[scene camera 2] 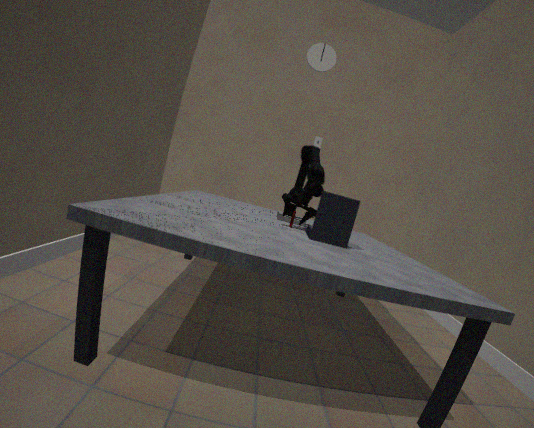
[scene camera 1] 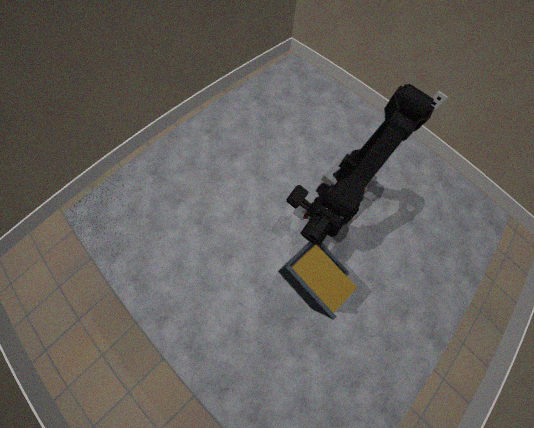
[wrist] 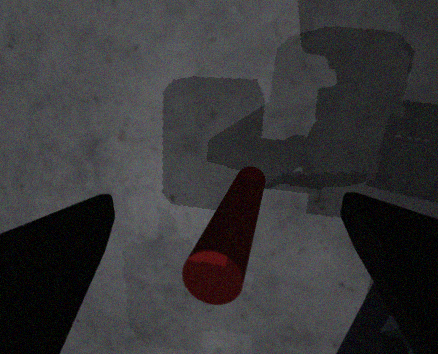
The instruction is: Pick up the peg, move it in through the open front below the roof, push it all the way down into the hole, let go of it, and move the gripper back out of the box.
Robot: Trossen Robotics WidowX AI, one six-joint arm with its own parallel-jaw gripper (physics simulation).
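Frame: origin at the arm's base, x back, y left, z down, level; metres.
Seen in the pictures: gripper, between the fingertips: (scene camera 2: 291, 220) (scene camera 1: 305, 213) (wrist: 229, 204); arm's base, origin of its link: (scene camera 2: 288, 215) (scene camera 1: 343, 176).
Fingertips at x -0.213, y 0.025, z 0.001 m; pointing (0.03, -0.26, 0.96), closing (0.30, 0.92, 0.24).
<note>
Offsets run from my fingertips to a thing's middle. "pt": to the spot under its first point. Level surfaces: height alone.
The red peg @(dx +0.002, dy +0.004, dz -0.008 m) (scene camera 1: 305, 216) (scene camera 2: 293, 220) (wrist: 230, 230) stands upright on the table, mostly hidden by the arm in scene camera 1. My gripper (scene camera 1: 309, 214) (scene camera 2: 295, 218) (wrist: 229, 204) is open; its two black fingers are on either side of the peg in the wrist view, with gaps on both sides. The box @(dx -0.102, dy +0.166, dz -0.069 m) (scene camera 1: 306, 294) (scene camera 2: 334, 220) stands close beside the gripper, with dark blue-grey walls and a yellow roof @(pt dx -0.133, dy +0.170, dz -0.170 m) (scene camera 1: 325, 277). Its hole is hidden under the roof, and its open front cannot be made out clearly.
The grey table @(dz +0.032 m) (scene camera 1: 200, 240) (scene camera 2: 240, 245) bears the peg and the box. The near end of the black arm is close to the box's corner in scene camera 1. Shadows of the arm lie on the table around the peg. A round clock (scene camera 2: 321, 57) hangs on the wall.
</note>
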